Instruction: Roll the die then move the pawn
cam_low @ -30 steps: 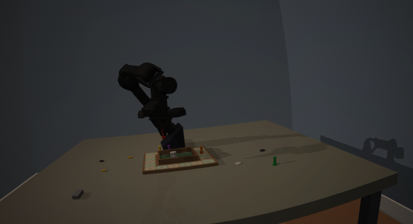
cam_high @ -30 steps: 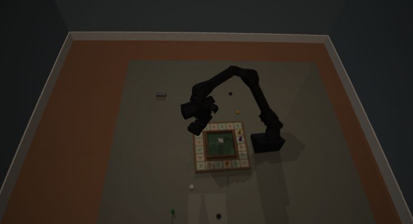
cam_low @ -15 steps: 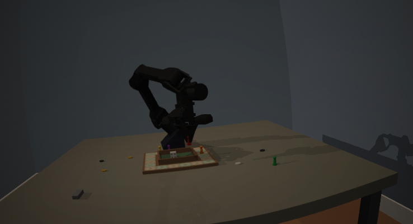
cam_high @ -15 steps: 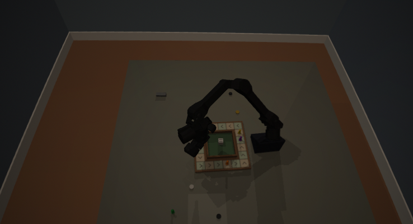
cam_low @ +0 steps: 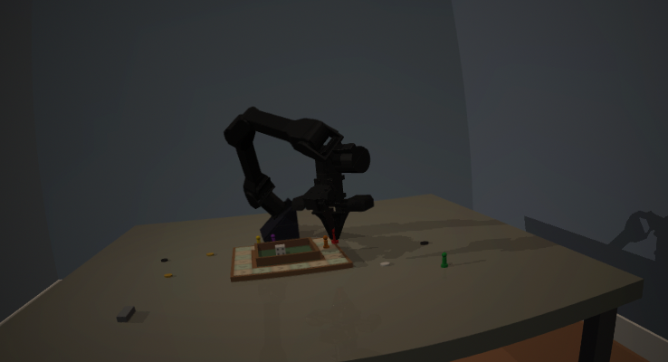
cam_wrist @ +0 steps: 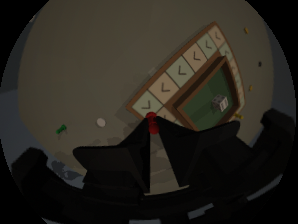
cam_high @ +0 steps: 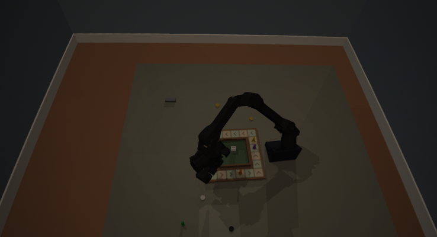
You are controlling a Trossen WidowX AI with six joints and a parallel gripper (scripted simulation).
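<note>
My gripper tip is 100 mm to the right of the white disc, 60 mm short of it and 60 mm above it. Also, from my gripper tip: green tray: 120 mm behind, 100 mm to the right, 60 mm below; then red pawn: 10 mm above; then orange pawn: 130 mm behind, 40 mm below, 10 mm to the left.
</note>
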